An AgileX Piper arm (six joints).
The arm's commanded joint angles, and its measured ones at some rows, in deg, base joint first. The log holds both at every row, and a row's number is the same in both.
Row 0, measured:
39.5 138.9 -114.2 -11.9 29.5 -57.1
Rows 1 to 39, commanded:
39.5 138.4 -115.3 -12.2 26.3 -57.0
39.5 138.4 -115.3 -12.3 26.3 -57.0
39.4 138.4 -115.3 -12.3 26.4 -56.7
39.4 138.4 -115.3 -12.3 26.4 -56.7
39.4 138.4 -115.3 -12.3 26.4 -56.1
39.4 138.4 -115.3 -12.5 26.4 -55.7
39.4 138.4 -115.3 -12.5 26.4 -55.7
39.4 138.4 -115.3 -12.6 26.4 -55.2
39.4 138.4 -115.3 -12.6 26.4 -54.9
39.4 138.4 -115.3 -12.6 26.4 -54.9
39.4 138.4 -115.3 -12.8 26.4 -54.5
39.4 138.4 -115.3 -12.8 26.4 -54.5
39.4 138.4 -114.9 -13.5 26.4 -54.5
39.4 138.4 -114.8 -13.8 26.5 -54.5
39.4 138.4 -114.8 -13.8 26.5 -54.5
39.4 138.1 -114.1 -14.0 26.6 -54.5
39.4 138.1 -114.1 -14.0 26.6 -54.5
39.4 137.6 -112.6 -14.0 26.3 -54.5
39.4 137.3 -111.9 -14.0 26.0 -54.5
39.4 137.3 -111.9 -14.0 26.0 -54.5
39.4 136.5 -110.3 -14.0 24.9 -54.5
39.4 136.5 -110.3 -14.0 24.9 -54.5
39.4 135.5 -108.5 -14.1 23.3 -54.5
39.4 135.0 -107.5 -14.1 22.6 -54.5
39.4 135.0 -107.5 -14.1 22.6 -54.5
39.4 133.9 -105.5 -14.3 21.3 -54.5
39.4 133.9 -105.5 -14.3 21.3 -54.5
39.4 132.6 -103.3 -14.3 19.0 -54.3
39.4 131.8 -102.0 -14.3 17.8 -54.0
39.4 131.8 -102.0 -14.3 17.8 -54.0
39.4 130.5 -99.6 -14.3 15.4 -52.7
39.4 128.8 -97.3 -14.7 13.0 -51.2
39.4 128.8 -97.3 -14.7 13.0 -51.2
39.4 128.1 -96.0 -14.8 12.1 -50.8
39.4 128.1 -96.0 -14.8 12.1 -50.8
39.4 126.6 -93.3 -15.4 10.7 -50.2
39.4 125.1 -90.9 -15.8 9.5 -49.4
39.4 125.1 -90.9 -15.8 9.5 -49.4
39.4 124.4 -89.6 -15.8 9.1 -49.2
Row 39, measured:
39.5 126.5 -92.5 -15.0 11.0 -50.8
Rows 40 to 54, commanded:
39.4 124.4 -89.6 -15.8 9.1 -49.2
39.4 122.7 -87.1 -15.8 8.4 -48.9
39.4 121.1 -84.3 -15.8 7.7 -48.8
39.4 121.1 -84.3 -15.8 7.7 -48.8
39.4 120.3 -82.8 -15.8 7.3 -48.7
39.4 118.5 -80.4 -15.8 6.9 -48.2
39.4 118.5 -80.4 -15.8 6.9 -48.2
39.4 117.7 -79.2 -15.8 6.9 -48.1
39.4 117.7 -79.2 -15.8 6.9 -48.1
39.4 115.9 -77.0 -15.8 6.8 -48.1
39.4 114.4 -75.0 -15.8 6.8 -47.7
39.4 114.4 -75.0 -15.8 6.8 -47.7
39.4 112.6 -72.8 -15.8 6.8 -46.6
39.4 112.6 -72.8 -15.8 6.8 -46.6
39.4 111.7 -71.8 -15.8 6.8 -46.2
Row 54, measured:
39.5 114.4 -74.2 -15.6 7.2 -47.9
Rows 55 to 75, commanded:
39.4 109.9 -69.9 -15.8 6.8 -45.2
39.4 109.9 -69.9 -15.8 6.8 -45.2
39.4 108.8 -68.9 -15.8 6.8 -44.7
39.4 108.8 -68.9 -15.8 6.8 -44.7
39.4 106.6 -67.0 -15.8 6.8 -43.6
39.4 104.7 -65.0 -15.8 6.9 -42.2
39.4 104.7 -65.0 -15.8 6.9 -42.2
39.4 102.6 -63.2 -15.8 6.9 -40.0
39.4 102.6 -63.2 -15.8 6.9 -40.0
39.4 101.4 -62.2 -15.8 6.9 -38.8
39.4 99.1 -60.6 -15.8 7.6 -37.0
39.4 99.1 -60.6 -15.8 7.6 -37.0
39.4 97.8 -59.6 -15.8 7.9 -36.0
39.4 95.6 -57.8 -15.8 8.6 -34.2
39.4 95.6 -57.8 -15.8 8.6 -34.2
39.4 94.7 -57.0 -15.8 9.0 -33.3
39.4 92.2 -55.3 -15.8 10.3 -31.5
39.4 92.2 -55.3 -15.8 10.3 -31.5
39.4 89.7 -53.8 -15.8 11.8 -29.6
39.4 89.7 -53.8 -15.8 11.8 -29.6
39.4 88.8 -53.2 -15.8 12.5 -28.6
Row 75, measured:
39.5 90.6 -54.0 -15.6 11.1 -30.8
